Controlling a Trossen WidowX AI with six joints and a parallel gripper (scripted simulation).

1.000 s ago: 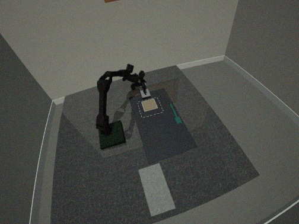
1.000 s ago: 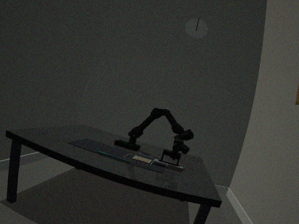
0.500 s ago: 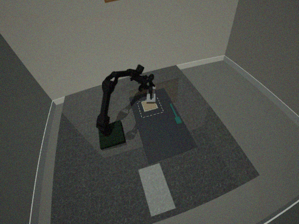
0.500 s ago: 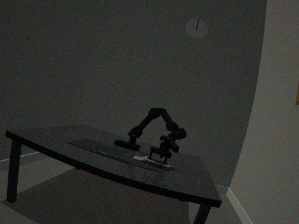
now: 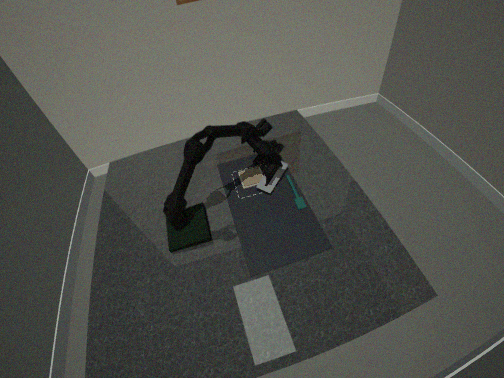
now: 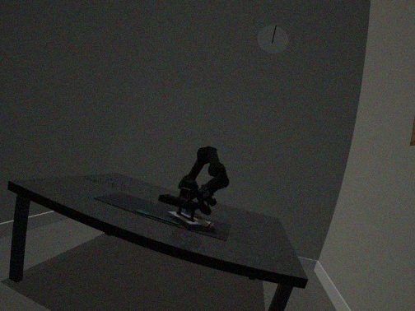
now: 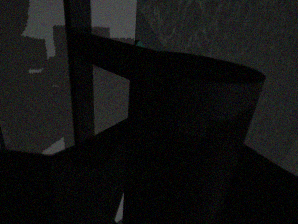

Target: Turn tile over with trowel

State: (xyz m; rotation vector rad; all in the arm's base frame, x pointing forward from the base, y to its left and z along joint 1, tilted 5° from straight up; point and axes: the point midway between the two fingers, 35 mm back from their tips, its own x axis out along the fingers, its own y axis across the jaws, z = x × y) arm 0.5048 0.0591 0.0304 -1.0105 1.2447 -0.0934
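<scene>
Right now my gripper tip is 13 cm to the left of the thin teal piece, 7 cm above it and 2 cm short of it. Round my gripper tip: dark mat 12 cm behind, 9 cm to the right, 9 cm below; tile 12 cm behind, 7 cm to the left, 7 cm below.
</scene>
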